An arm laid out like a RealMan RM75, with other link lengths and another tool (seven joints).
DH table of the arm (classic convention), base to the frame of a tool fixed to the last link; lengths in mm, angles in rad. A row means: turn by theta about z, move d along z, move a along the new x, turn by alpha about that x. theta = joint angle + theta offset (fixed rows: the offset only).
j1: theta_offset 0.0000; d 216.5; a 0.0; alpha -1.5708
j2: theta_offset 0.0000; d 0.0; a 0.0; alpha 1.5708
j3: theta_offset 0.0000; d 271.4; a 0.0; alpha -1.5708
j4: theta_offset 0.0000; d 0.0; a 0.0; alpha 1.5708
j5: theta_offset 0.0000; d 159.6; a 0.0; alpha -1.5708
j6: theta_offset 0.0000; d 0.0; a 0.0; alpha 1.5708
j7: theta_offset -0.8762; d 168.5; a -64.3; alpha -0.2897
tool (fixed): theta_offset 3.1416; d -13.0; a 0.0; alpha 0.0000
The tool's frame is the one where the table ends.
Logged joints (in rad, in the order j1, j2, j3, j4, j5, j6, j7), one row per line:
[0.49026, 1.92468, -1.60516, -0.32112, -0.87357, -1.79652, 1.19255]
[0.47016, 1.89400, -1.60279, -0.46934, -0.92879, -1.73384, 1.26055]
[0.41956, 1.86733, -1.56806, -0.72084, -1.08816, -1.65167, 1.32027]
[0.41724, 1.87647, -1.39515, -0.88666, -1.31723, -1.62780, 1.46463]
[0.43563, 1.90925, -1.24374, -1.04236, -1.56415, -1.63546, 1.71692]
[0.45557, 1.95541, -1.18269, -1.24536, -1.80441, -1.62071, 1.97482]
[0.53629, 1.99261, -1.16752, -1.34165, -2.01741, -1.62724, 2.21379]
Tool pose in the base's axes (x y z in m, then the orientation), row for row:
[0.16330, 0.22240, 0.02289, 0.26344, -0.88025, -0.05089, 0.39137]
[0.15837, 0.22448, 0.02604, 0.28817, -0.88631, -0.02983, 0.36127]
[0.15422, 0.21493, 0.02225, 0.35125, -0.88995, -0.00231, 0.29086]
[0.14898, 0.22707, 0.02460, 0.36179, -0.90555, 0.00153, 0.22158]
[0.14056, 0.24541, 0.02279, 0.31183, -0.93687, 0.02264, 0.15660]
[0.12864, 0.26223, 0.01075, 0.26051, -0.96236, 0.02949, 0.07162]
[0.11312, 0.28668, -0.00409, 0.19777, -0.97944, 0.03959, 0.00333]
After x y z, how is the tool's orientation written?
As a quaternion, x y z w.
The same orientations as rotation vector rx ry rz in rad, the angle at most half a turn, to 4 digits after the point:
[0.6691, -2.2358, -0.1293]
[0.7424, -2.2834, -0.0769]
[0.9367, -2.3732, -0.0062]
[0.9998, -2.5024, 0.0042]
[0.8926, -2.6817, 0.0648]
[0.7831, -2.8928, 0.0886]
[0.6200, -3.0705, 0.1241]

